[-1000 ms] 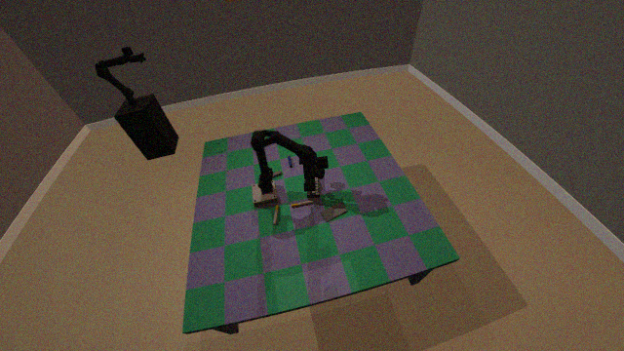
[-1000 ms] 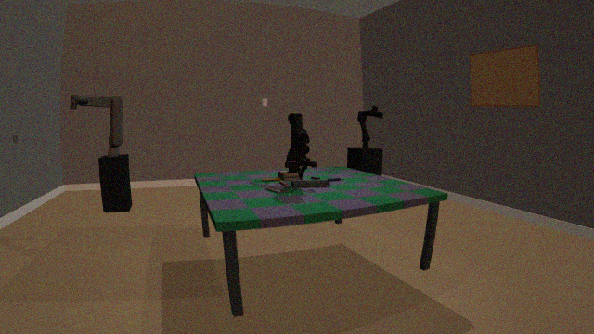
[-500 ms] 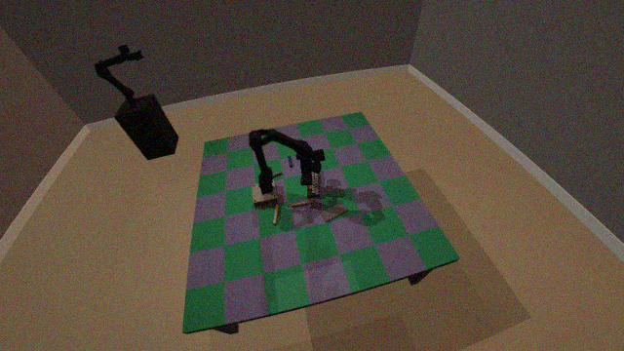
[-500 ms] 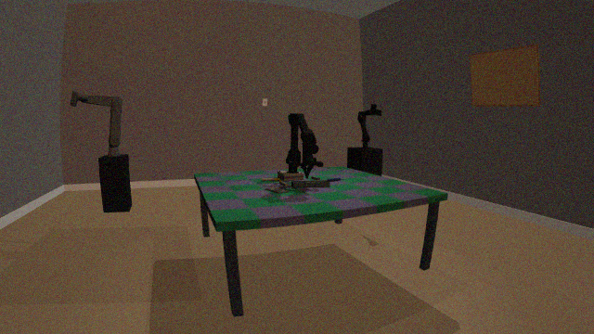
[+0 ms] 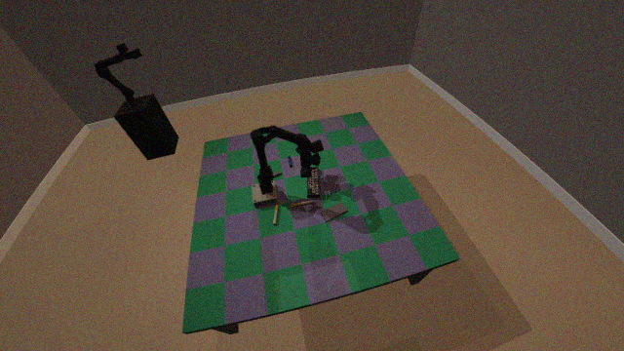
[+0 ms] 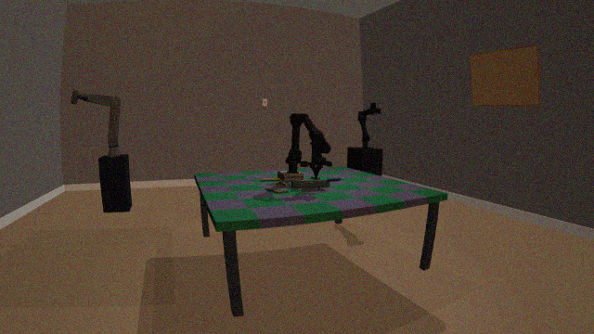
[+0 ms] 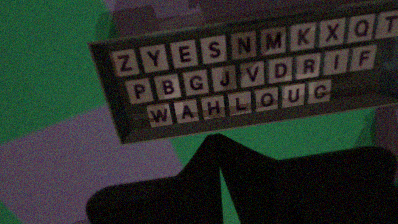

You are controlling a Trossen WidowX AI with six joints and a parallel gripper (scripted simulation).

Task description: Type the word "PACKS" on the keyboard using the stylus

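The stylus lies 8 cm behind my gripper tip, 21 cm to the left of it and 3 cm below it. Round my gripper tip: flat grey piece 8 cm ahead, 28 cm to the right, 4 cm below.
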